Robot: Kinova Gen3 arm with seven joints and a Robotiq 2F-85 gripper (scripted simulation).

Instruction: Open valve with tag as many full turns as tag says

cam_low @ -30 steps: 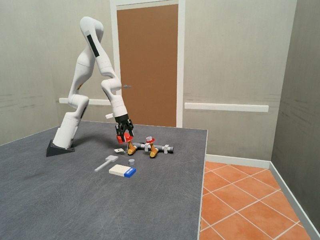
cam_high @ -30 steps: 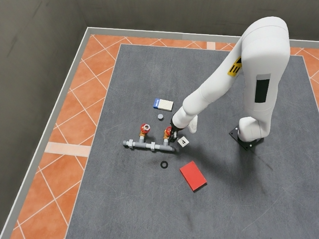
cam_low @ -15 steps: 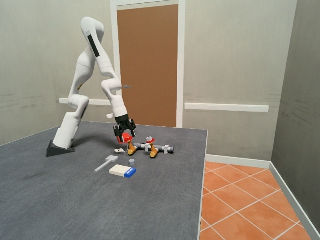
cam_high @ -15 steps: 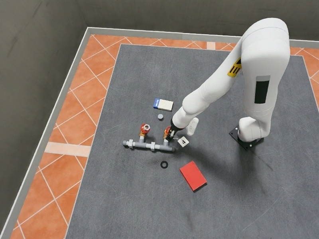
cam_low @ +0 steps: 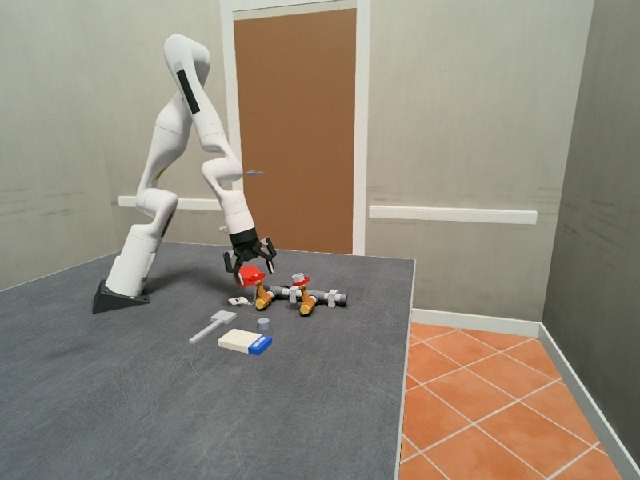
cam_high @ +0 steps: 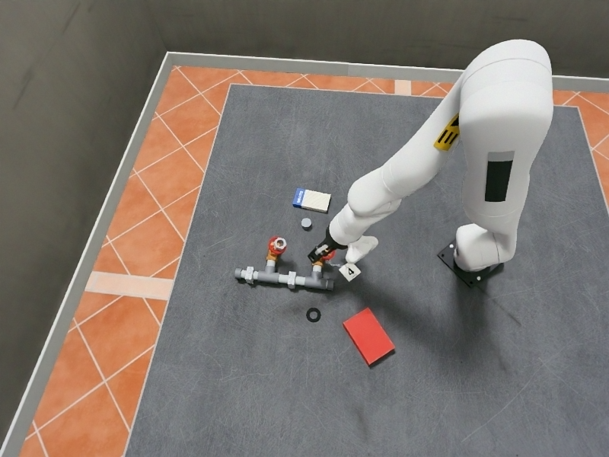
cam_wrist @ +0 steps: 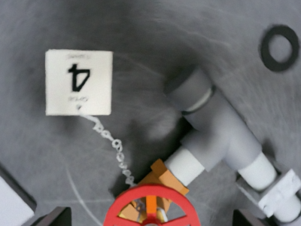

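The white tag is 9 cm below my hand, 7 cm behind it and 2 cm to the left of it. Round my hand: grey paddle: 13 cm to the right, 9 cm below, 6 cm behind; blue box: 21 cm to the right, 8 cm below, 5 cm ahead; red block: 20 cm to the left, 12 cm behind, 8 cm below.
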